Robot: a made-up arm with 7 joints. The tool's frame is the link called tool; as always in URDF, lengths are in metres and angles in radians.
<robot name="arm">
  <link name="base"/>
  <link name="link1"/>
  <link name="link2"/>
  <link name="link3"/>
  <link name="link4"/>
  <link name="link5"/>
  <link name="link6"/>
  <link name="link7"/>
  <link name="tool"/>
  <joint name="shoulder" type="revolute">
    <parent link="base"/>
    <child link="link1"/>
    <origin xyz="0 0.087 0" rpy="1.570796 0 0"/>
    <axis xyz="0 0 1"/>
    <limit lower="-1.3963" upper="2" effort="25" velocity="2"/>
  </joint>
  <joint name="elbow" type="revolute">
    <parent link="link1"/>
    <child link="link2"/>
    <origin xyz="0 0 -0.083" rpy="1.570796 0 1.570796"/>
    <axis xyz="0 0 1"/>
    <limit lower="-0.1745" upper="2" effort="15" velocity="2.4"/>
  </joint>
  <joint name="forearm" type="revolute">
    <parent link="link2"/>
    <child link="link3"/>
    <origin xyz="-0.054 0 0" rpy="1.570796 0 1.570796"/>
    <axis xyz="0 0 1"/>
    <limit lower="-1.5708" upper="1.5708" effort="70" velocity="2.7"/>
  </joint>
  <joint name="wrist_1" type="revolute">
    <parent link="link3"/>
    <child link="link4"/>
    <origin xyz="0 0 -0.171" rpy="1.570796 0 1.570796"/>
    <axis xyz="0 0 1"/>
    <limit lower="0" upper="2.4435" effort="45" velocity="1"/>
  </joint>
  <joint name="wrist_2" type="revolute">
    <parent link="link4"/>
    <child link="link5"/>
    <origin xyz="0 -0.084 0" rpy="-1.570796 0 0"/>
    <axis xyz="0 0 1"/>
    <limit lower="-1.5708" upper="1.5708" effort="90" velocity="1.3"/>
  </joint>
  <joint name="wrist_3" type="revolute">
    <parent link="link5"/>
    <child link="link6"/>
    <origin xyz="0 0 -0.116" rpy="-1.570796 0 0"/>
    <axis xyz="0 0 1"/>
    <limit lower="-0.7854" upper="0.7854" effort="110" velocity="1.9"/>
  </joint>
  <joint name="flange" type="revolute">
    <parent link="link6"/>
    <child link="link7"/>
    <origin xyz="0 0 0" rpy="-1.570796 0 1.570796"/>
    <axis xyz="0 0 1"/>
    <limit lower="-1.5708" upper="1.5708" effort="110" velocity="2.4"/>
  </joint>
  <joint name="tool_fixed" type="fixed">
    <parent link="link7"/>
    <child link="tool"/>
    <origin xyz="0 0 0" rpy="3.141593 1.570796 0"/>
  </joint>
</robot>
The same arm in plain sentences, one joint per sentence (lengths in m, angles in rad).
The arm has seven revolute joints in a row. What follows holds with every joint at zero, and every direction is one of the base frame's.
The first joint lies 0.0870 m along +y from the base frame's origin and turns about -y, from -1.3963 to 2.0000 rad.
The second joint lies 0.0830 m along +y from the first joint and turns about +x, from -0.1745 to 2.0000 rad.
The third joint lies 0.0540 m along -z from the second joint and turns about +z, from -1.5708 to 1.5708 rad.
The fourth joint lies 0.1710 m along -z from the third joint and turns about -y, from 0.0000 to 2.4435 rad.
The fifth joint lies 0.0840 m along -z from the fourth joint and turns about +z, from -1.5708 to 1.5708 rad.
The sixth joint lies 0.1160 m along -z from the fifth joint and turns about +y, from -0.7854 to 0.7854 rad.
The seventh joint lies at the same point as the sixth joint and turns about -x, from -1.5708 to 1.5708 rad.
The tool frame, which is the frame that the pose is given for, lies at the same point as the seventh joint; its axes are the base frame's turned by roll 0.0000, pitch 0.0000 and yaw 0.0000 rad (as in URDF: about the fixed x, then y, then z).

